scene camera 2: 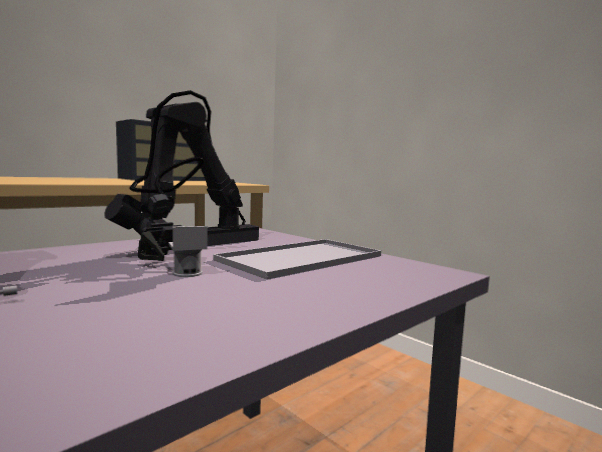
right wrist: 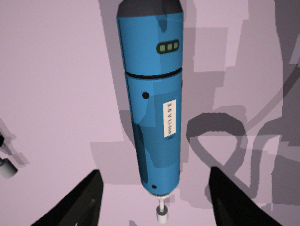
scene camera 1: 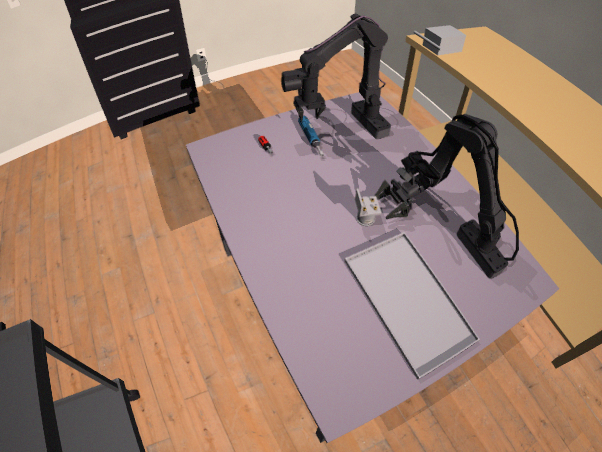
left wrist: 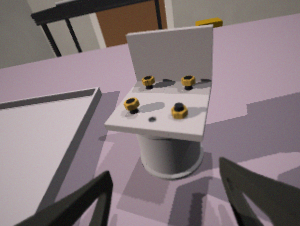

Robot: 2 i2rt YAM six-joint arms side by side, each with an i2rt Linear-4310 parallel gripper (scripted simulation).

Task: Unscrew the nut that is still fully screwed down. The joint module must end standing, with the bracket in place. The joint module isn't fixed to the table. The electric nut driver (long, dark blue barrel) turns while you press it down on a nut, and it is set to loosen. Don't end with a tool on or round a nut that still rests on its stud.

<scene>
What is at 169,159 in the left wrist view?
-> A joint module.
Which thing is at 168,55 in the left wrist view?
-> A white L-shaped bracket.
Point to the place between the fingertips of my right gripper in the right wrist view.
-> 154,175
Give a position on a shallow tray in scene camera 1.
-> At 431,329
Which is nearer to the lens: the joint module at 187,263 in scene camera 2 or the shallow tray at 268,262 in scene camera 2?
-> The joint module.
</scene>
